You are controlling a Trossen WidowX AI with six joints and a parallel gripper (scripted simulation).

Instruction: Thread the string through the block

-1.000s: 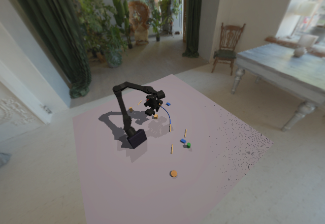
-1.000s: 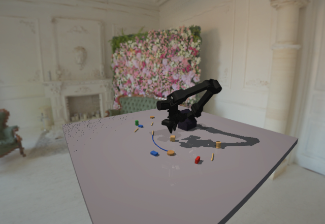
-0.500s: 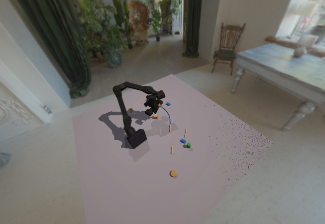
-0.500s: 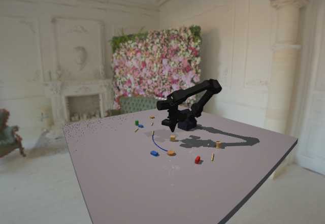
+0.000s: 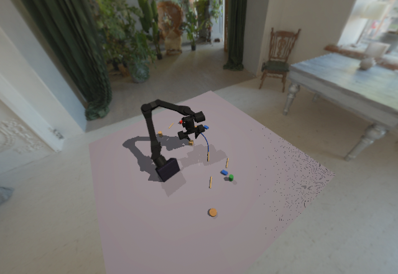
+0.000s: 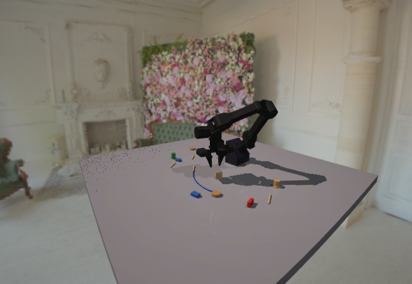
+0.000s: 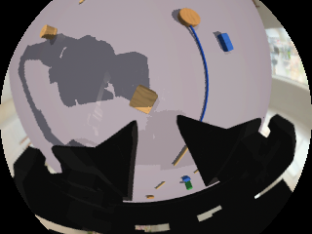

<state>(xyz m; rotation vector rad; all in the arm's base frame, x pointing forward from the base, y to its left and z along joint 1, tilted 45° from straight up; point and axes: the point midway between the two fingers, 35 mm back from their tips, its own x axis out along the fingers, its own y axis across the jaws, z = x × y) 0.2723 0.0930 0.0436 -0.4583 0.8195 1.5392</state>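
My gripper tip is 5 cm above the wooden block, 2 cm to the right of it and 1 cm past it. The rest, counted from my gripper tip: wooden cylinder 25 cm to the left, 17 cm behind, 4 cm below; red block 29 cm to the left, 5 cm below, 4 cm ahead; blue piece 18 cm ahead, 10 cm to the left, 5 cm below.
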